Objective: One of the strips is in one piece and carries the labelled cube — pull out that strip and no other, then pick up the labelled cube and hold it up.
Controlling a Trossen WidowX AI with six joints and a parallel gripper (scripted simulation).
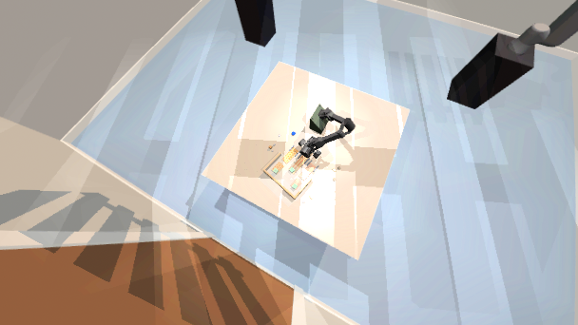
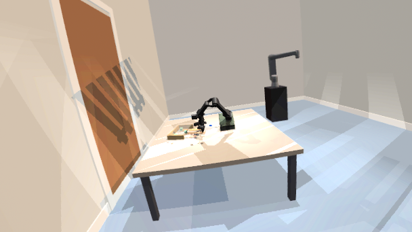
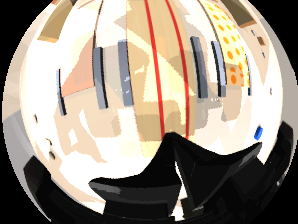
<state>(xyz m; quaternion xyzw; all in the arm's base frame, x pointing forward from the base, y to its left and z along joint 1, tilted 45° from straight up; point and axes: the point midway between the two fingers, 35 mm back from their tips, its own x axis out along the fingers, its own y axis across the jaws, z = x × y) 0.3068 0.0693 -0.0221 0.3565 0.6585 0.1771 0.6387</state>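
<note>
My gripper tip is 90 mm short of the long tan strip and 20 mm to the left of it. Also, from my gripper tip: blue piece: 190 mm to the right, 100 mm behind; then yellow dotted strip: 120 mm to the right, 90 mm ahead.
</note>
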